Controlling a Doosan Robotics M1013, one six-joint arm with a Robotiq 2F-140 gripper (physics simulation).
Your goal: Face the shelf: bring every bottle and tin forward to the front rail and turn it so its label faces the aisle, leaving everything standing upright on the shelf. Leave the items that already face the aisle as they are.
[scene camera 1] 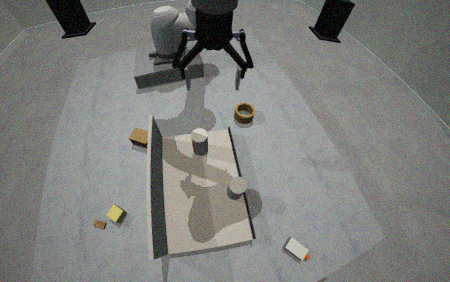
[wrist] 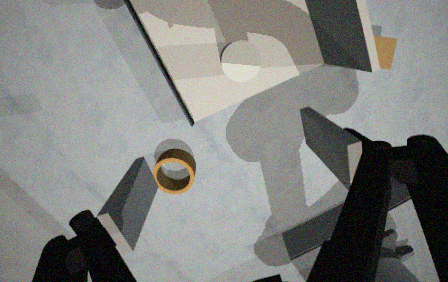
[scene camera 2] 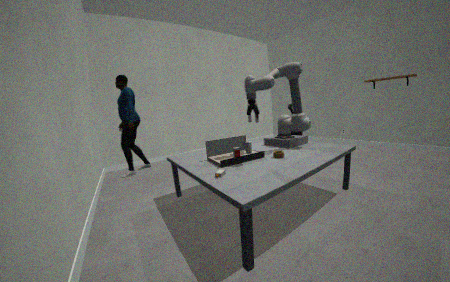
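Pixels of known places: gripper, fingertip midpoint: [scene camera 1: 212,86] [wrist: 225,150] [scene camera 2: 253,122]; arm's base at its link origin: [scene camera 1: 171,55] [scene camera 2: 284,137].
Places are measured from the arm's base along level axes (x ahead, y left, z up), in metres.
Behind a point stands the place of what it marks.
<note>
The shelf [scene camera 1: 220,239] @(y 0.222, x 0.958, z -0.056 m) [wrist: 187,97] @(y 0.287, x 0.569, z -0.056 m) has a dark back panel [scene camera 1: 159,200] @(y 0.030, x 0.825, z 0.009 m) [scene camera 2: 225,145] @(y 0.028, x 0.792, z 0.026 m) [wrist: 340,35] @(y 0.010, x 0.596, z 0.037 m) and a low black front rail [scene camera 1: 251,225] @(y 0.330, x 0.923, z -0.037 m) [scene camera 2: 241,160] @(y 0.321, x 0.770, z -0.069 m) [wrist: 160,61] @(y 0.305, x 0.652, z -0.043 m). One tin [scene camera 1: 237,188] @(y 0.285, x 0.807, z 0.043 m) [scene camera 2: 237,152] @(y 0.316, x 0.801, z 0.007 m) stands upright against the rail, its red label showing in scene camera 2. The other tin [scene camera 1: 200,142] @(y 0.174, x 0.638, z 0.051 m) [scene camera 2: 248,148] @(y 0.196, x 0.625, z -0.005 m) [wrist: 241,67] @(y 0.174, x 0.601, z 0.053 m) stands upright, set back from the rail near the robot's end; a sliver of red shows on its back-panel side in scene camera 1, and its side looks grey in scene camera 2. My gripper [scene camera 1: 213,86] @(y 0.220, x 0.566, z 0.240 m) [scene camera 2: 253,120] @(y 0.220, x 0.566, z 0.240 m) [wrist: 225,150] @(y 0.220, x 0.566, z 0.240 m) is open and empty, high above the table beyond that end of the shelf.
An orange-brown ring [scene camera 1: 244,119] @(y 0.376, x 0.463, z -0.056 m) [scene camera 2: 278,155] @(y 0.421, x 0.448, z -0.062 m) [wrist: 174,191] @(y 0.399, x 0.379, z -0.042 m) lies outside the rail. A brown box [scene camera 1: 139,136] @(y -0.096, x 0.540, z -0.041 m) [wrist: 385,52] @(y -0.117, x 0.527, z -0.041 m) is behind the back panel, with a yellow block [scene camera 1: 116,213] @(y -0.150, x 0.859, z -0.053 m) and small brown block [scene camera 1: 99,224] @(y -0.233, x 0.897, z -0.083 m) farther along. A white box [scene camera 1: 297,248] @(y 0.491, x 1.028, z -0.063 m) [scene camera 2: 220,173] @(y 0.526, x 1.041, z -0.066 m) lies in front. A person [scene camera 2: 129,115] is beyond the table.
</note>
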